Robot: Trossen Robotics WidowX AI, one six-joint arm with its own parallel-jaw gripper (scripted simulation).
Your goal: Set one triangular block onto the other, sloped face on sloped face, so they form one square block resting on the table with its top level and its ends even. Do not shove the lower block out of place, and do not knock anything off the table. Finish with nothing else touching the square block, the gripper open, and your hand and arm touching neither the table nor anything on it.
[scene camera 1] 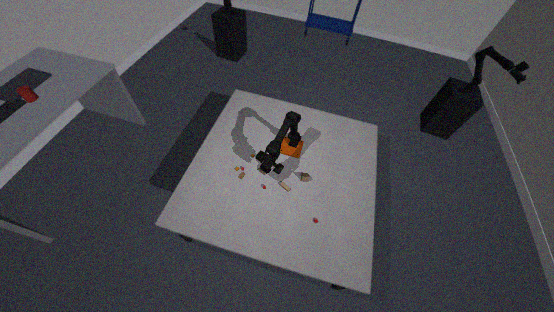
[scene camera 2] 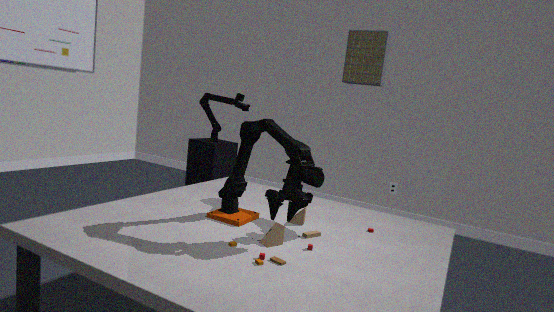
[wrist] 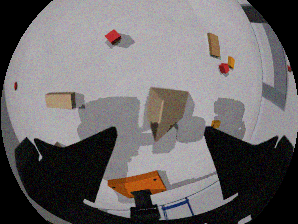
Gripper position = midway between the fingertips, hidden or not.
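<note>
Through the wrist view I see a tan triangular block (wrist: pixel 166 107), and my gripper (wrist: pixel 162 131) is visible there as well. Scene camera 2 also shows my gripper (scene camera 2: pixel 280 220), which is open and holds nothing.
</note>
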